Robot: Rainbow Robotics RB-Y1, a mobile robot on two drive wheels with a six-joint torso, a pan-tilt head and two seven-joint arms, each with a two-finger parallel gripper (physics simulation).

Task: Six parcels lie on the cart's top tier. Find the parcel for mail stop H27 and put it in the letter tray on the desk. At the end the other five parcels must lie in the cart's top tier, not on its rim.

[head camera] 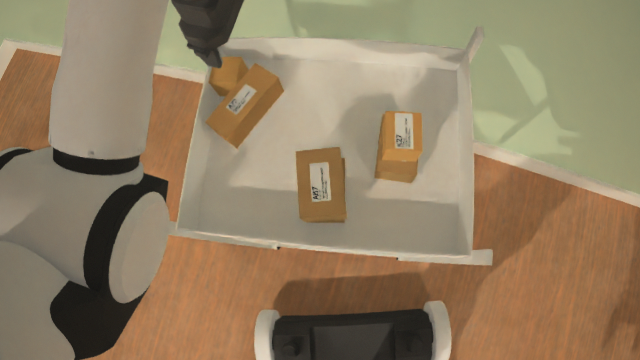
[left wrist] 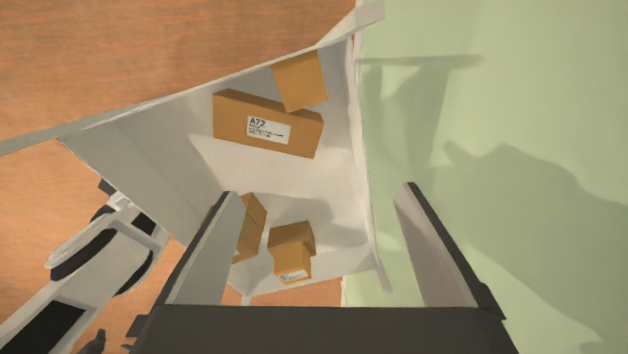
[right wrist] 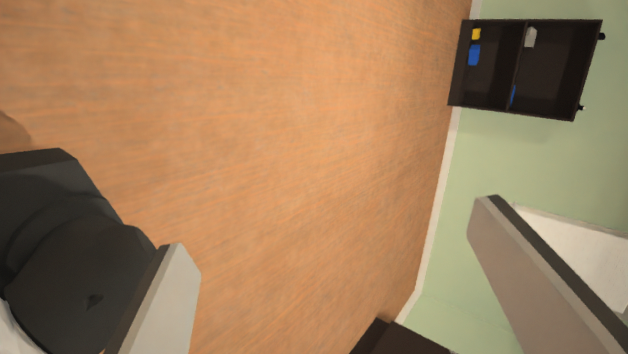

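Seen in the pictures: left gripper, between the fingertips: [head camera: 228,28] [left wrist: 316,196]; right gripper, between the fingertips: [left wrist: 84,346] [right wrist: 329,238]; robot's base, origin of its link: [head camera: 352,331].
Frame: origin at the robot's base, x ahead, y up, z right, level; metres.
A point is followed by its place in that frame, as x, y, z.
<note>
The white top tier [head camera: 345,49] @[0.601, 0.702, 0.023] [left wrist: 280,175] @[0.475, 0.663, -0.059] holds the parcels. A long brown parcel [head camera: 260,95] @[0.519, 0.716, -0.119] [left wrist: 230,117] @[0.485, 0.715, -0.184], labelled A72, lies at its left in the head view, touching a smaller parcel [head camera: 228,75] @[0.562, 0.720, -0.174] [left wrist: 302,80] @[0.579, 0.719, -0.183] with no label showing. A parcel labelled K27 [head camera: 415,142] @[0.406, 0.764, 0.105] [left wrist: 291,257] @[0.433, 0.742, 0.067] rests on another parcel [head camera: 397,171] @[0.380, 0.713, 0.084] [left wrist: 287,234] @[0.425, 0.691, 0.061], whose label is hidden. A parcel seemingly labelled A67 [head camera: 306,170] [left wrist: 256,220] lies over another, mostly hidden parcel [head camera: 344,200]. No H27 label is readable. My left gripper [head camera: 214,62] [left wrist: 316,196] @[0.559, 0.846, -0.132] is open and empty above the tier. My right gripper [right wrist: 329,238] @[-0.535, 0.690, 0.255] is open, away from the parcels.
Wood floor [head camera: 555,250] @[0.212, 0.001, 0.776] [right wrist: 280,125] @[-1.168, 0.001, -0.125] and a green wall [head camera: 575,75] @[0.600, 0.595, 0.535] [right wrist: 480,165] @[-3.534, 0.402, -1.688] surround the cart. My black and white base [head camera: 352,340] @[0.016, 0.191, 0.001] is below the cart in the head view. A dark shelf [right wrist: 517,65] @[-3.593, 0.542, -0.615] hangs at the upper right in the right wrist view.
</note>
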